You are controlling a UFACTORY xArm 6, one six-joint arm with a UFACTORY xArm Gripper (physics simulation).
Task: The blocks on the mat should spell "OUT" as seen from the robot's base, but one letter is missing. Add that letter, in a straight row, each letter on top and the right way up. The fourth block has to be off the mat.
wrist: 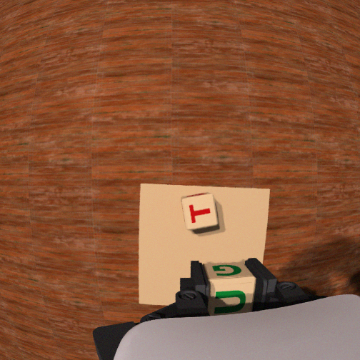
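Note:
My gripper [221, 279] is shut on a pale block [231, 296] in the lower part of the wrist view. The block shows a green U on one face and a green G on the face beside it. A block with a red T [200, 213] lies on the beige mat [160, 250], near the mat's far edge, slightly turned. The held block is over the near part of the mat, apart from the T block. The gripper and the arm's cover hide the mat's near right part. A block with an O does not show.
The brown wooden table top [170, 100] surrounds the mat on its far, left and right sides. A dark shadow falls on the table at the lower right. The arm's pale grey cover [240, 335] fills the bottom edge of the view.

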